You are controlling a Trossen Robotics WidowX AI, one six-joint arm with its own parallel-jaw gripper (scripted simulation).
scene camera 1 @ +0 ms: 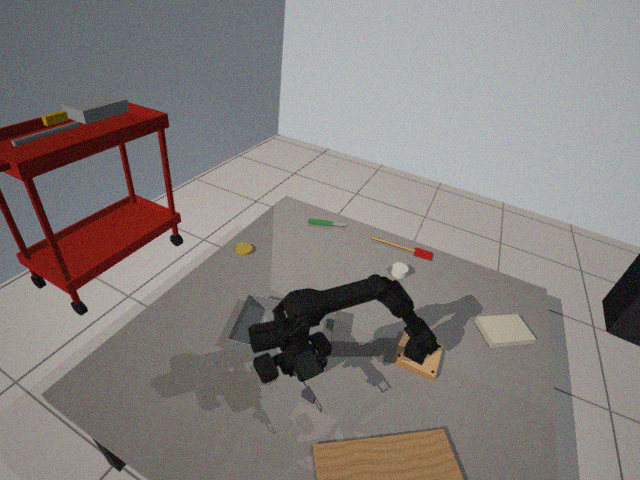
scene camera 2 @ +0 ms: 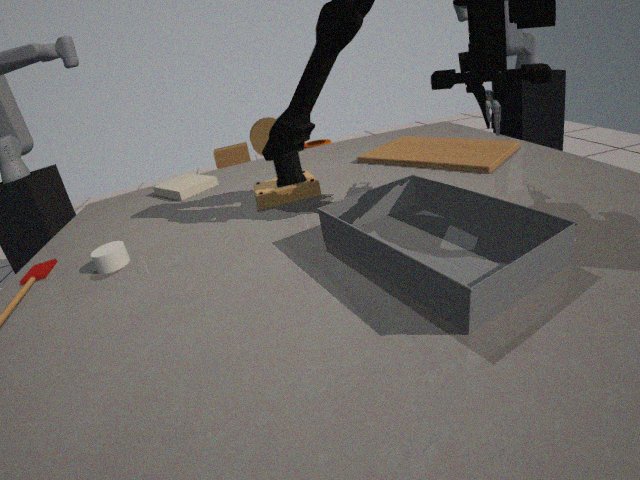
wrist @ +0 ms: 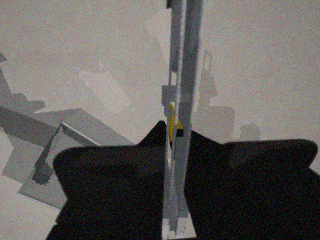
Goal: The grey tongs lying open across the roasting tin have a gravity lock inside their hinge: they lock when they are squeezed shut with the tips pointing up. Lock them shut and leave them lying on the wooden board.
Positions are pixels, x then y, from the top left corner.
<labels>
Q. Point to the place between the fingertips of my gripper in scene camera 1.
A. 291, 375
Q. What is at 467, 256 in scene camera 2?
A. A roasting tin.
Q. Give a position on a cream block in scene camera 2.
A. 182, 187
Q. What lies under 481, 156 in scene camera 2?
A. A wooden board.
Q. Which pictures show the cream block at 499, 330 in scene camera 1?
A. Scene camera 1 and scene camera 2 only.
</labels>
